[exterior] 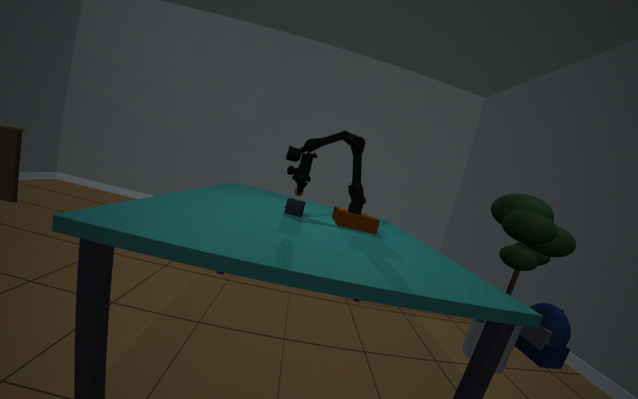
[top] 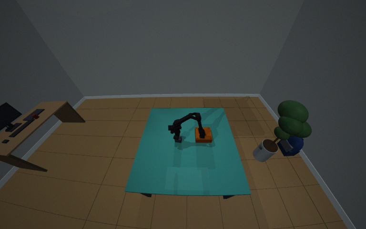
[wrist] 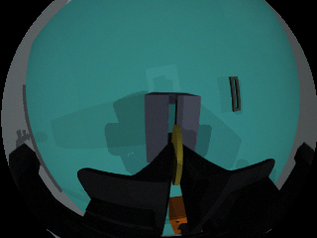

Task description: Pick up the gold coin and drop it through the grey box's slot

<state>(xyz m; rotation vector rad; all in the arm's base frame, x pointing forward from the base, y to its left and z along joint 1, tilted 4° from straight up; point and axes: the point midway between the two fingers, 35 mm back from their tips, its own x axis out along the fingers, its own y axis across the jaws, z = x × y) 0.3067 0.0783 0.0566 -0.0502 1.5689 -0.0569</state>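
Right now my gripper tip is 1 cm below the gold coin.
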